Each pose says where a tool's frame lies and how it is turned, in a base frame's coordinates. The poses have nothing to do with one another.
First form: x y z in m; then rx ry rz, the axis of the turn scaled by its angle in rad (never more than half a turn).
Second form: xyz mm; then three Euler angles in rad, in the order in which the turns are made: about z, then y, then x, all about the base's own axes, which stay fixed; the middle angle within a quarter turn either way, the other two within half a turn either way. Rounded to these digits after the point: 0 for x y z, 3 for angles.
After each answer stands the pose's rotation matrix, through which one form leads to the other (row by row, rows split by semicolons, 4 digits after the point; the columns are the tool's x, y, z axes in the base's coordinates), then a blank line. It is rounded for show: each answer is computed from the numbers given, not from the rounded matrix.
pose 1, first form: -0.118 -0.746 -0.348 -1.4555 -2.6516 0.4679
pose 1, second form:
-118 -746 -348 -2.163 -0.217 2.908
-0.5452 0.8102 -0.2151; 0.8349 0.5018 -0.2260; -0.0752 -0.3028 -0.9501

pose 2, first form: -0.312 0.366 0.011 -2.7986 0.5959 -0.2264
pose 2, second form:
-312 366 11 0.395 0.208 -2.905
0.9032 -0.3763 0.2066; -0.4186 -0.8788 0.2291; 0.0954 -0.2935 -0.9512

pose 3, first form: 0.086 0.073 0.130 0.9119 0.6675 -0.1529
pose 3, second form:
86 73 130 -0.463 0.489 1.065
0.7899 0.3946 0.4695; 0.1509 0.6169 -0.7724; -0.5944 0.6810 0.4277

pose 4, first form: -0.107 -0.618 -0.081 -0.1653 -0.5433 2.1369
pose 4, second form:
-107 -618 -81 2.239 -0.318 0.343
-0.5885 -0.7457 -0.3125; 0.8044 -0.5010 -0.3194; 0.0816 -0.4393 0.8946

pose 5, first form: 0.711 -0.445 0.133 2.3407 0.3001 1.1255
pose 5, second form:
711 -445 133 0.040 0.889 2.537
0.6300 -0.0250 0.7762; 0.4081 -0.8397 -0.3582; 0.6608 0.5424 -0.5188

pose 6, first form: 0.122 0.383 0.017 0.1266 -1.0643 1.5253
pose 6, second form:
122 383 17 1.899 -0.495 0.861
-0.2833 -0.8332 -0.4749; 0.7332 0.1310 -0.6672; 0.6181 -0.5372 0.5738

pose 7, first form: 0.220 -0.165 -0.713 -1.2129 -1.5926 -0.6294
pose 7, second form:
220 -165 -713 -1.572 -0.406 -1.983
-0.0013 0.9187 -0.3950; 0.4004 0.3625 0.8416; 0.9163 -0.1571 -0.3683

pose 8, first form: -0.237 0.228 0.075 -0.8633 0.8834 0.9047
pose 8, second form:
-237 228 75 1.206 0.259 -1.172
0.3450 -0.9028 0.2566; 0.2780 0.3594 0.8908; -0.8965 -0.2360 0.3750

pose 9, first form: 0.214 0.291 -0.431 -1.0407 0.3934 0.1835
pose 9, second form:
214 291 -431 0.347 0.231 -1.097
0.9154 -0.3309 0.2294; -0.0369 0.4983 0.8662; -0.4010 -0.8013 0.4440

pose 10, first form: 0.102 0.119 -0.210 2.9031 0.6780 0.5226
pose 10, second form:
102 119 -210 -0.452 0.364 3.106
0.8405 0.4085 0.3558; 0.4481 -0.8934 -0.0329; 0.3045 0.1871 -0.9340

